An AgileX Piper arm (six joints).
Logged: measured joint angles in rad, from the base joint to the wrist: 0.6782, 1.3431, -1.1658, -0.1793, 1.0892, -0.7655; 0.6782, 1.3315, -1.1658, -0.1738, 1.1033, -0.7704; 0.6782, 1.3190, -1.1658, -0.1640, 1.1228, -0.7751; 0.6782, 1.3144, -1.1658, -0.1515, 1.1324, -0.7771; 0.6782, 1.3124, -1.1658, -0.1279, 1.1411, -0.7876; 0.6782, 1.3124, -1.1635, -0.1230, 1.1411, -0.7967; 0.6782, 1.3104, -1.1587, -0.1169, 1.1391, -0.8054; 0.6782, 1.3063, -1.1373, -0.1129, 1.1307, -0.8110; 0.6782, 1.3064, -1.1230, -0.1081, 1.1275, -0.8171; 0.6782, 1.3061, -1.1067, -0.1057, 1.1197, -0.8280; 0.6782, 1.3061, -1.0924, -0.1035, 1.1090, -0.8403; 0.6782, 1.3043, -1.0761, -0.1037, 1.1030, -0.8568; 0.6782, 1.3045, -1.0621, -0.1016, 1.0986, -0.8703; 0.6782, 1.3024, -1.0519, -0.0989, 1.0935, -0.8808; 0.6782, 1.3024, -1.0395, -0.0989, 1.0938, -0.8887; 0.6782, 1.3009, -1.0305, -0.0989, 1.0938, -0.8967; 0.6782, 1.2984, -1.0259, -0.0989, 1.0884, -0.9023
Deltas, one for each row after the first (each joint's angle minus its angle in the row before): 0.0000, -0.0116, 0.0000, 0.0055, 0.0141, -0.0049; 0.0000, -0.0125, 0.0000, 0.0098, 0.0195, -0.0047; 0.0000, -0.0046, 0.0000, 0.0125, 0.0096, -0.0020; 0.0000, -0.0020, 0.0000, 0.0236, 0.0087, -0.0105; 0.0000, 0.0000, 0.0023, 0.0049, 0.0000, -0.0091; 0.0000, -0.0020, 0.0048, 0.0061, -0.0020, -0.0087; 0.0000, -0.0041, 0.0214, 0.0040, -0.0084, -0.0056; 0.0000, 0.0001, 0.0143, 0.0048, -0.0032, -0.0061; 0.0000, -0.0003, 0.0163, 0.0024, -0.0078, -0.0109; 0.0000, 0.0000, 0.0143, 0.0022, -0.0107, -0.0123; 0.0000, -0.0018, 0.0163, -0.0002, -0.0060, -0.0165; 0.0000, 0.0002, 0.0140, 0.0021, -0.0044, -0.0135; 0.0000, -0.0021, 0.0102, 0.0027, -0.0051, -0.0105; 0.0000, 0.0000, 0.0124, 0.0000, 0.0003, -0.0079; 0.0000, -0.0015, 0.0090, 0.0000, 0.0000, -0.0080; 0.0000, -0.0025, 0.0046, 0.0000, -0.0054, -0.0056
